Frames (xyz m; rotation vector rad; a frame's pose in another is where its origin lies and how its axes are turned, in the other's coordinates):
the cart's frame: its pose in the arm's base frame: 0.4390 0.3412 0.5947 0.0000 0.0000 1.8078
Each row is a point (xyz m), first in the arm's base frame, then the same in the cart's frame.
Working: the arm's base frame: its pose in the cart's frame: -0.2286 0.5068 -0.5947 0.0000 0.0000 -1.8078

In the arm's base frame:
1: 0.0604 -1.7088 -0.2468
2: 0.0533 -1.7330 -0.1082
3: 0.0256 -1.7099 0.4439
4: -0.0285 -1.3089 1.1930
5: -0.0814 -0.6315 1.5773
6: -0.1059 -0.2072 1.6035
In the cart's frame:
1: -1.9038 0.8493 -0.8415
2: -1.9257 0.8619 -0.7029
3: -1.8967 0.8834 -0.1508
4: -1.4942 0.8419 0.5983
5: -0.8233 0.7342 0.9826
6: -0.4051 0.6584 1.0088

